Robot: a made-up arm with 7 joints. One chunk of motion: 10 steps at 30 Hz.
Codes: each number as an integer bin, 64 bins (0 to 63) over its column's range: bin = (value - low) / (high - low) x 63, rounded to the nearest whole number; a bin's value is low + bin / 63 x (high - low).
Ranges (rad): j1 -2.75..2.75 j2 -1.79..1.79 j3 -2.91..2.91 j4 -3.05..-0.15 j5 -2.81..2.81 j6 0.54..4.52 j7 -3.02..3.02
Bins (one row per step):
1: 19 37 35 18 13 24 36
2: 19 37 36 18 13 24 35
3: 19 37 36 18 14 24 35
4: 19 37 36 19 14 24 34
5: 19 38 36 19 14 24 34
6: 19 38 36 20 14 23 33
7: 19 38 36 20 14 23 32
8: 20 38 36 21 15 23 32
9: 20 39 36 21 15 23 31
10: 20 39 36 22 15 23 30
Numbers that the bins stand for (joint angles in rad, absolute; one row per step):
1: -1.0913 0.3125 0.3233 -2.2214 -1.6503 2.0562 0.4314
2: -1.0913 0.3125 0.4157 -2.2214 -1.6503 2.0562 0.3356
3: -1.0913 0.3125 0.4157 -2.2214 -1.5611 2.0562 0.3356
4: -1.0913 0.3125 0.4157 -2.1754 -1.5611 2.0562 0.2397
5: -1.0913 0.3694 0.4157 -2.1754 -1.5611 2.0562 0.2397
6: -1.0913 0.3694 0.4157 -2.1294 -1.5611 1.9930 0.1438
7: -1.0913 0.3694 0.4157 -2.1294 -1.5611 1.9930 0.0479
8: -1.0040 0.3694 0.4157 -2.0833 -1.4719 1.9930 0.0479
9: -1.0040 0.4262 0.4157 -2.0833 -1.4719 1.9930 -0.0479
10: -1.0040 0.4262 0.4157 -2.0373 -1.4719 1.9930 -0.1438

